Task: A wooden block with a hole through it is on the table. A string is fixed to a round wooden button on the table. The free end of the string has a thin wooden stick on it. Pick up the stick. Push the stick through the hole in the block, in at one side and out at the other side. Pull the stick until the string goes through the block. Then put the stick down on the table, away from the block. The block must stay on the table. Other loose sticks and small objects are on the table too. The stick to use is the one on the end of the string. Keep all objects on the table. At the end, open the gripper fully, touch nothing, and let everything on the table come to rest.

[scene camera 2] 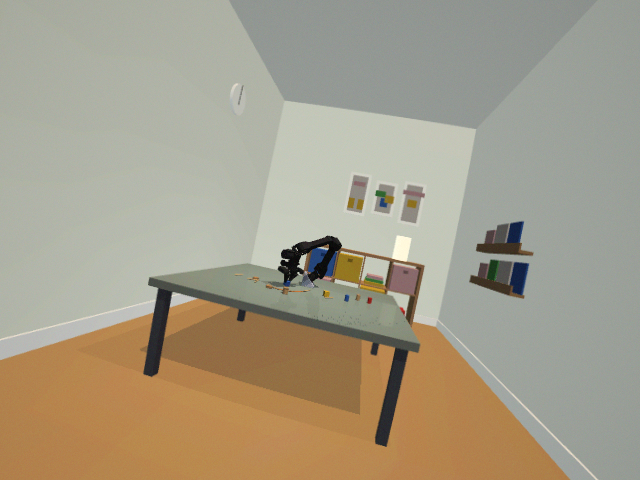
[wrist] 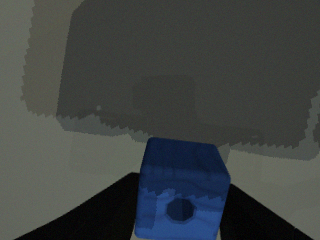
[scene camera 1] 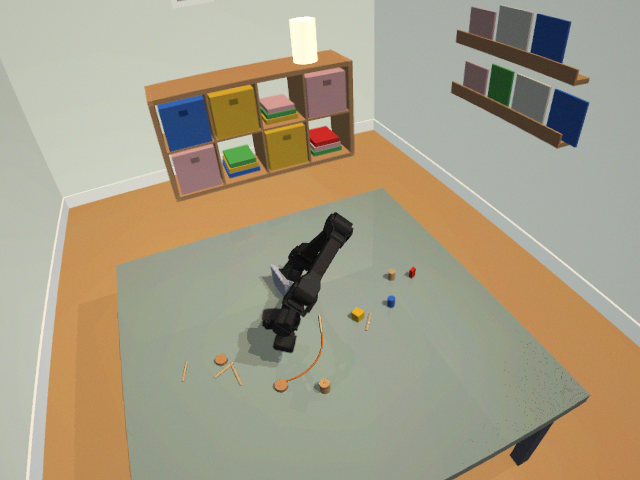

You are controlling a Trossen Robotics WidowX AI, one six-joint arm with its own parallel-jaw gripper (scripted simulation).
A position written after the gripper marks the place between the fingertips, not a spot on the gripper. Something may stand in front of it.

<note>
The gripper [wrist: 180, 188] carries a blue cube.
</note>
